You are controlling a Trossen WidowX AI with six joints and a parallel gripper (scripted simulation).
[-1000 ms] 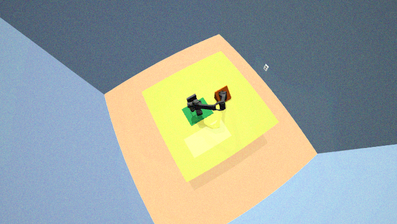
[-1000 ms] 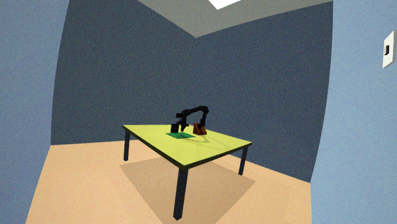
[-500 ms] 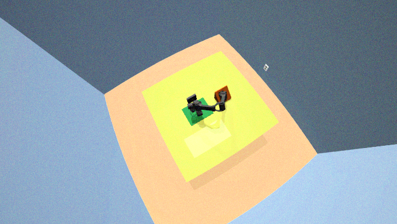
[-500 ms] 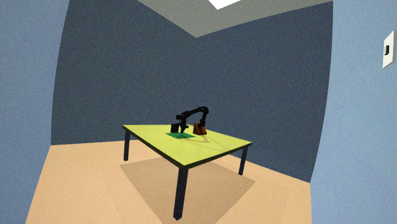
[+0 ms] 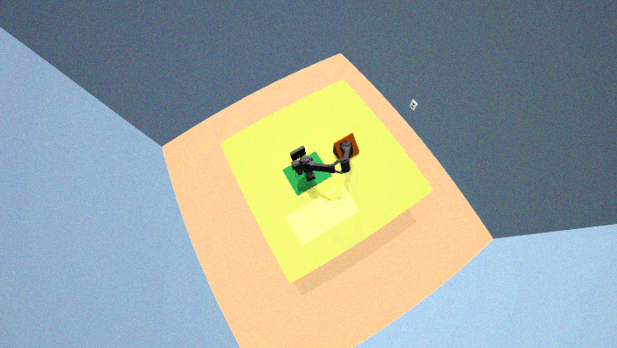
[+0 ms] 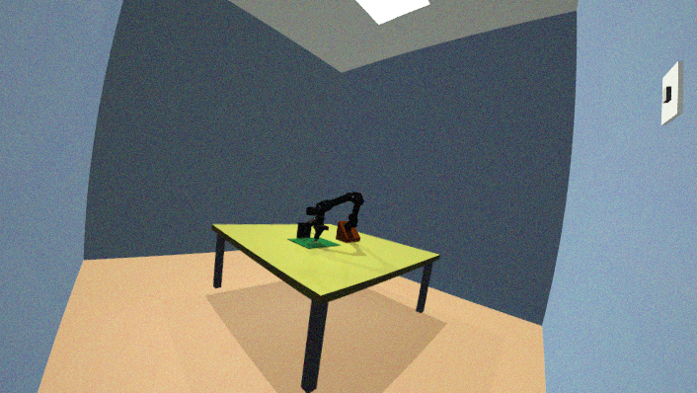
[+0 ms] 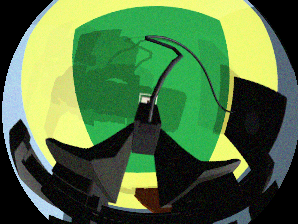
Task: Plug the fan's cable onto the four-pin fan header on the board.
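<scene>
Right now the white fan header is 40 mm below my gripper tip and 10 mm ahead of it. Round my gripper tip: green board 60 mm below, 10 mm to the right, 10 mm ahead; black plug 10 mm ahead, 10 mm above; black fan 160 mm to the right, 20 mm above.
</scene>
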